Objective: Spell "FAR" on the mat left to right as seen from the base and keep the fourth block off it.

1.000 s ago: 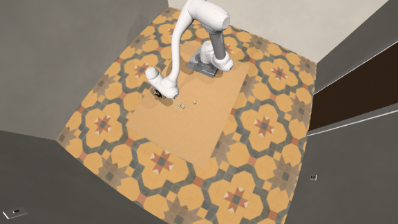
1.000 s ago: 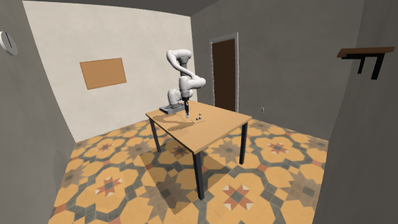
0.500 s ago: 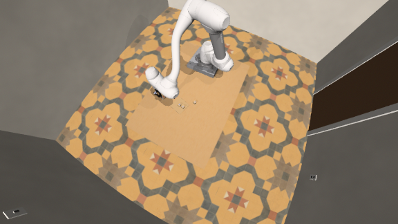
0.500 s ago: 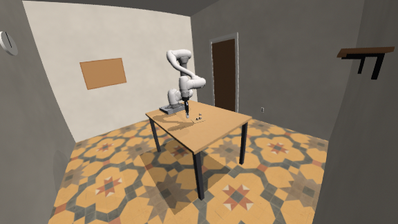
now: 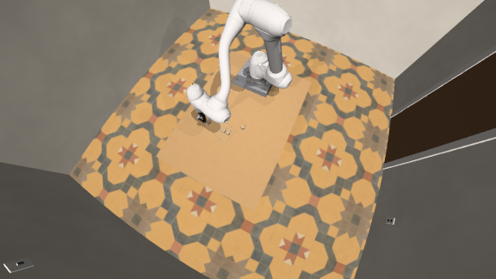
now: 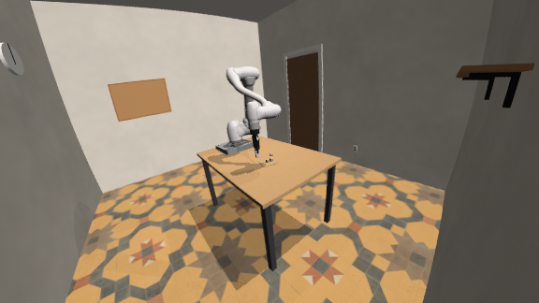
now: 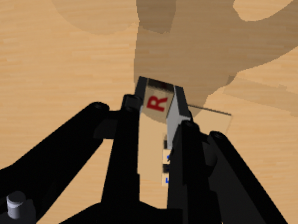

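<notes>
Now: the tan mat 12 cm to the left of my hand and 13 cm below it. Also, from my hand: R block: 3 cm below.
</notes>
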